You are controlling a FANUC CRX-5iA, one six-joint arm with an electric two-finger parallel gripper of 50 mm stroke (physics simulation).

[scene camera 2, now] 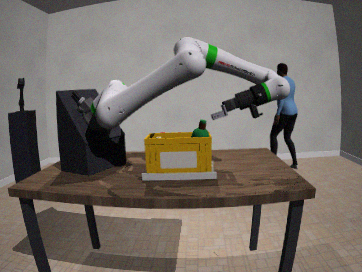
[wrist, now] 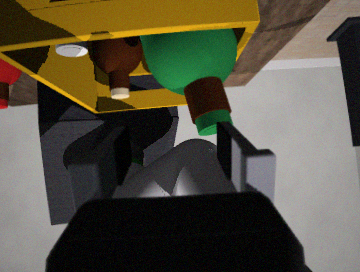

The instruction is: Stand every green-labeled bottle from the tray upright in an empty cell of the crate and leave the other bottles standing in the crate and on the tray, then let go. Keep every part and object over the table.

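Seen in the pictures: gripper, fingertip midpoint: (scene camera 2: 212,117) (wrist: 173,142); arm's base, link origin: (scene camera 2: 93,119).
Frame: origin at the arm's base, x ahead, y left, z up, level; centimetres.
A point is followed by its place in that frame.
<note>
The green bottle (scene camera 2: 200,133) {y -26.6, x 50.4, z -6.0 cm} (wrist: 192,57) {y -23.4, x 54.0, z -5.8 cm} with a brown neck and green cap is at one end of the yellow crate (scene camera 2: 152,162) {y -25.5, x 30.4, z -17.4 cm} (wrist: 150,15) {y -21.0, x 55.5, z -8.5 cm}, its shoulder above the rim and its neck up, leaning slightly. Its lower part is hidden by the crate wall. My gripper (scene camera 2: 218,115) {y -21.8, x 56.3, z 0.0 cm} (wrist: 173,142) {y -21.8, x 56.3, z 0.0 cm} is open and empty, above and to the right of the bottle in the scene view. In the wrist view the cap lies close to the right finger; contact cannot be told. A brown bottle (wrist: 117,57) {y -13.0, x 36.3, z -13.5 cm} with a pale cap and a white cap (wrist: 71,49) {y -13.6, x 51.7, z -8.7 cm} show inside the crate.
A low white tray edge (scene camera 2: 179,176) {y -27.7, x 41.2, z -23.3 cm} shows at the crate's foot on the wooden table (scene camera 2: 250,175) {y -28.9, x 72.0, z -25.0 cm}. A red-topped bottle (wrist: 6,75) {y 3.9, x 36.8, z -13.3 cm} shows past the crate wall at the wrist view's left. The dark robot pedestal (scene camera 2: 75,135) {y -14.1, x -6.9, z -6.0 cm} stands left of the crate. A person (scene camera 2: 286,102) stands behind the table.
</note>
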